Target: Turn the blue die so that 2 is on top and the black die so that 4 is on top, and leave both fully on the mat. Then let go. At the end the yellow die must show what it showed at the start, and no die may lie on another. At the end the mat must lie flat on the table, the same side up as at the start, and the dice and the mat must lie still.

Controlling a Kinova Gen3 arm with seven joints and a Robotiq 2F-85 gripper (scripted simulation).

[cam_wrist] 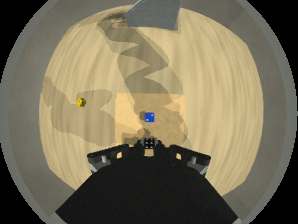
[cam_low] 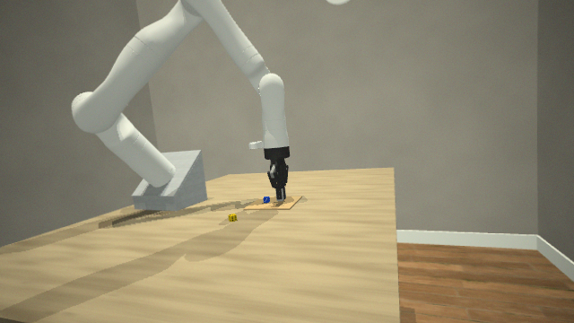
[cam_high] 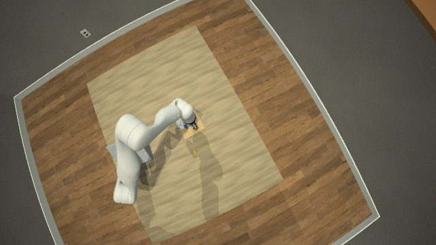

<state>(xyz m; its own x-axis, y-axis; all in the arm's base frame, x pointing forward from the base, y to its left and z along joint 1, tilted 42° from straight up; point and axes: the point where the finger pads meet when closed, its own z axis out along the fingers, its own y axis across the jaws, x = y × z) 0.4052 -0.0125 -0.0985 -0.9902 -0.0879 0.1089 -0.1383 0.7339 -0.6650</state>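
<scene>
Now: hand 10 mm above the black die. The rest, counted from my hand: tan mat: 30 mm below, 20 mm behind; yellow die: 170 mm to the right, 60 mm behind, 20 mm below; blue die: 50 mm behind, 20 mm below, 10 mm to the right.
</scene>
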